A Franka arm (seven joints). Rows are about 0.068 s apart.
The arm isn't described. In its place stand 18 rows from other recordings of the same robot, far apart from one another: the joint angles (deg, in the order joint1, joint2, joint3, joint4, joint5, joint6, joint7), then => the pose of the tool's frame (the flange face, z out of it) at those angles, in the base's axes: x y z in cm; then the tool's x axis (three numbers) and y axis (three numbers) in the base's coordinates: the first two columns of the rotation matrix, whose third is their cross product.
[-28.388 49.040 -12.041 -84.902 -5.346 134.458 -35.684] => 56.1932 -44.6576 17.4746 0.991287 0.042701 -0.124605 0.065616 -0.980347 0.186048
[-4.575 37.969 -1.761 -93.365 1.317 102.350 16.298] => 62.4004 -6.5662 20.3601 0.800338 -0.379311 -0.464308 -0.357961 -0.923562 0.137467
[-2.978 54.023 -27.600 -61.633 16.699 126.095 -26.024] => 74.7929 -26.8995 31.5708 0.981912 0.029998 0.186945 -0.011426 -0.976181 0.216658
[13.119 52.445 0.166 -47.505 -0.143 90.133 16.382] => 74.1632 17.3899 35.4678 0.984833 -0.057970 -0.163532 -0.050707 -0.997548 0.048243
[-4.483 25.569 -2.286 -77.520 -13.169 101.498 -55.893] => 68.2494 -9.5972 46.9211 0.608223 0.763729 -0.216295 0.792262 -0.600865 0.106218
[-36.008 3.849 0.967 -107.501 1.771 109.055 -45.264] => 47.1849 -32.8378 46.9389 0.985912 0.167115 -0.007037 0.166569 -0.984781 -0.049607
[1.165 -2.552 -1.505 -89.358 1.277 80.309 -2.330] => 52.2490 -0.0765 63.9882 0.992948 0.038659 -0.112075 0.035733 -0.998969 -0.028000
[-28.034 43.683 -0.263 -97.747 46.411 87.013 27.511] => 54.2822 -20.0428 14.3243 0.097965 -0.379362 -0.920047 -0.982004 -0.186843 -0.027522
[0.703 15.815 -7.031 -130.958 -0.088 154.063 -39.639] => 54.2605 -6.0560 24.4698 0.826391 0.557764 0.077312 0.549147 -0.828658 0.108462
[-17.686 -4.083 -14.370 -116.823 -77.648 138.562 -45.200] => 48.1974 -31.1017 52.5861 0.533908 0.468543 -0.703854 0.821493 -0.090316 0.563021
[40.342 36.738 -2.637 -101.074 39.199 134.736 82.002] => 51.4220 41.1671 19.8468 0.252724 -0.871740 -0.419761 -0.944188 -0.316945 0.089752
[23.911 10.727 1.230 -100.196 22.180 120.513 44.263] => 56.6552 28.4782 48.0587 0.877835 -0.453173 -0.155044 -0.477902 -0.807203 -0.346458
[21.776 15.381 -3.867 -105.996 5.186 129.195 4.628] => 60.3538 20.0370 39.2676 0.975754 0.175959 0.130163 0.186081 -0.980030 -0.070102
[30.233 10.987 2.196 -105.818 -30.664 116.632 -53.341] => 53.2822 30.3231 42.7574 -0.110125 0.912374 -0.394267 0.951919 0.210912 0.222187
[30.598 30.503 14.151 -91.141 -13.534 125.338 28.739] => 51.7303 46.7018 34.0116 0.926146 0.361308 0.108215 0.360194 -0.932383 0.030362
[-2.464 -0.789 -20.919 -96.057 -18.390 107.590 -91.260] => 52.0098 -25.2288 61.4436 0.329737 0.890421 -0.313726 0.940533 -0.281081 0.190766
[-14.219 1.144 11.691 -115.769 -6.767 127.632 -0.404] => 57.4213 -2.9541 45.8691 0.982647 0.034863 0.182178 0.016311 -0.994614 0.102361
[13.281 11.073 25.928 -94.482 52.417 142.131 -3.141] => 53.1841 39.6817 58.0404 0.952382 -0.028605 0.303562 0.238612 -0.549888 -0.800430
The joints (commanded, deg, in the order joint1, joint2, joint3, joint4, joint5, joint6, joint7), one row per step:
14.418, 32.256, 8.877, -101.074, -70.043, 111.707, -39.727
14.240, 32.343, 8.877, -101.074, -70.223, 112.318, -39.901
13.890, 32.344, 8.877, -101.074, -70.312, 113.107, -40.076
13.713, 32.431, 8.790, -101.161, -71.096, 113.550, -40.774
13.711, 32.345, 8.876, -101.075, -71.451, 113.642, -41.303
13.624, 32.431, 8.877, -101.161, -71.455, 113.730, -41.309
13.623, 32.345, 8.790, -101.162, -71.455, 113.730, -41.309
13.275, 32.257, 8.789, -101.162, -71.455, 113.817, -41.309
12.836, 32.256, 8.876, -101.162, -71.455, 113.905, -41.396
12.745, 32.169, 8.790, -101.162, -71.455, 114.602, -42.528
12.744, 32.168, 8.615, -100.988, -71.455, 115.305, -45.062
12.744, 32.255, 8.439, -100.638, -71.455, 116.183, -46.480
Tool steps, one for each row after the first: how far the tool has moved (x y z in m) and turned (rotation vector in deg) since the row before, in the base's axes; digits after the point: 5 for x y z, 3 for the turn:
0.00092, -0.00054, -0.00091, 0.251, 0.078, 0.443
0.00160, -0.00195, -0.00001, 0.463, 0.000, 0.327
0.00111, -0.00200, -0.00110, -0.546, 0.365, 0.975
0.00065, 0.00115, 0.00187, -0.272, 0.114, 0.662
-0.00024, -0.00088, -0.00160, 0.009, 0.157, -0.015
0.00037, -0.00085, 0.00094, -0.025, -0.094, -0.074
0.00127, -0.00358, 0.00099, 0.084, -0.096, -0.291
0.00117, -0.00373, 0.00003, 0.077, 0.063, -0.258
0.00096, -0.00018, 0.00092, 0.057, 0.649, 0.935
0.00170, 0.00012, 0.00119, -0.494, 1.571, 1.740
0.00254, 0.00073, 0.00148, 0.092, 0.643, 1.221

